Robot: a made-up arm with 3 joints.
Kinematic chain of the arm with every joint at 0, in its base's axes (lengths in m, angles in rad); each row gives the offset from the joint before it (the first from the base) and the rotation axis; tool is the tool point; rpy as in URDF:
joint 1: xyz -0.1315 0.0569 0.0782 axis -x
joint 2: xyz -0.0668 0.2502 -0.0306 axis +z
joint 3: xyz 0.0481 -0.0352 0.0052 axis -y
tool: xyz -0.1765 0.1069 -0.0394 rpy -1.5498 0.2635 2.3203
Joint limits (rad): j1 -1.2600..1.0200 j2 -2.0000..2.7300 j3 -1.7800..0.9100
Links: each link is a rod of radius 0.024 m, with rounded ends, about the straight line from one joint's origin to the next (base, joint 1, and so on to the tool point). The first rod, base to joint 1, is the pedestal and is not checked.
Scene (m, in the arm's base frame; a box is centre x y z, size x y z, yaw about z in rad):
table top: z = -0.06
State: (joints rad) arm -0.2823 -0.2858 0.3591
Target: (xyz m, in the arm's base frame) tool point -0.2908 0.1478 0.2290
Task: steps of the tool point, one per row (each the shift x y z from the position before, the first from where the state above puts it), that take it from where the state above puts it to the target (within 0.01 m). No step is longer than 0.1 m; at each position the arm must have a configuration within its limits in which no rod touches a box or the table.
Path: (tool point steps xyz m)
1: -0.0394 -0.0328 0.0411
2: -0.0249 -0.0485 0.0347
3: -0.0075 -0.0560 0.0284
4: 0.0091 -0.0553 0.0238
5: 0.0216 -0.0480 0.0221
6: 0.0275 -0.0375 0.0231

